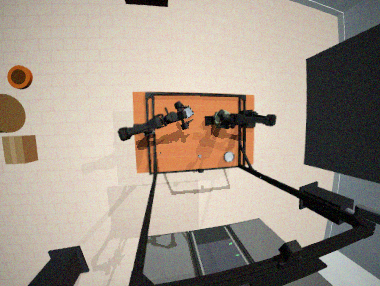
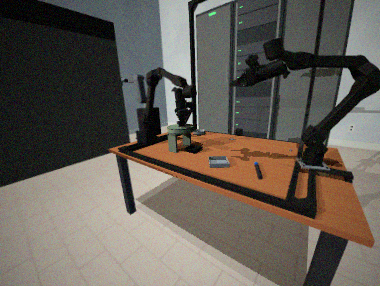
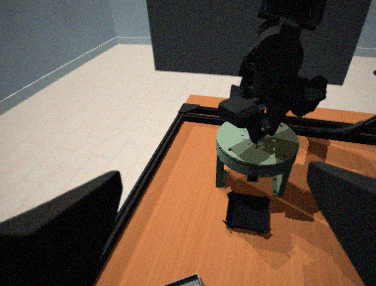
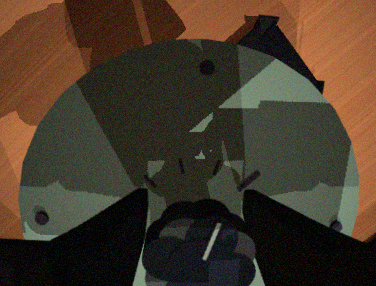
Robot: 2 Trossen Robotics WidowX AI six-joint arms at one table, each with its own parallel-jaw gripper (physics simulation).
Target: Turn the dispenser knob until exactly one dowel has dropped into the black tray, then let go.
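Where they show: left gripper, fingertip midpoint: (image 1: 192, 112) (image 2: 230, 85) (image 3: 213, 175); right gripper, fingertip midpoint: (image 2: 182, 125) (image 3: 262, 139) (image 4: 195, 198); left arm's base, origin of the base link: (image 1: 148, 129) (image 2: 312, 162); right arm's base, origin of the base link: (image 1: 248, 115) (image 2: 146, 131) (image 3: 246, 94).
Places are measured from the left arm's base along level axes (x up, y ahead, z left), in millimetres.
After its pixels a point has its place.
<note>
A round green dispenser (image 1: 219, 119) @[x 115, y 624, z -102 mm] (image 2: 180, 130) @[x 104, y 628, z -34 mm] (image 3: 241, 142) @[x 113, y 645, z -74 mm] (image 4: 280, 85) @[x 113, y 590, z -115 mm] stands on legs at one end of the orange table (image 2: 274, 173) @[x -32, y 152, z 81 mm]. Its dark lobed knob (image 4: 199, 244) @[x 142, y 654, z -114 mm], with a pale pointer line, sits on top. My right gripper (image 4: 195, 198) @[x 117, y 649, z -116 mm] (image 2: 182, 120) @[x 117, y 649, z -116 mm] (image 3: 262, 139) @[x 117, y 649, z -116 mm] reaches down from above and is shut on the knob. The black tray (image 3: 247, 211) @[x -30, y 587, z -91 mm] (image 2: 193, 148) @[x -28, y 587, z -121 mm] (image 4: 272, 42) @[x -20, y 537, z -99 mm] lies on the table beside the dispenser's legs; I see no dowel in it. My left gripper (image 1: 186, 124) (image 2: 237, 82) @[x 327, y 354, z 7 mm] is open and empty, held high above the table's middle.
A grey tray (image 2: 218, 162) @[x -31, y 397, z 38 mm] and a black marker with a blue tip (image 2: 258, 170) @[x -17, y 217, z 103 mm] lie near the table's front edge. A round white dish (image 1: 229, 156) @[x -22, y 682, z -503 mm] (image 2: 199, 131) @[x -21, y 689, z -550 mm] sits behind the dispenser. A black frame (image 2: 217, 179) @[x -12, y 362, z 231 mm] (image 3: 158, 159) @[x -16, y 746, z 115 mm] runs around the table top.
</note>
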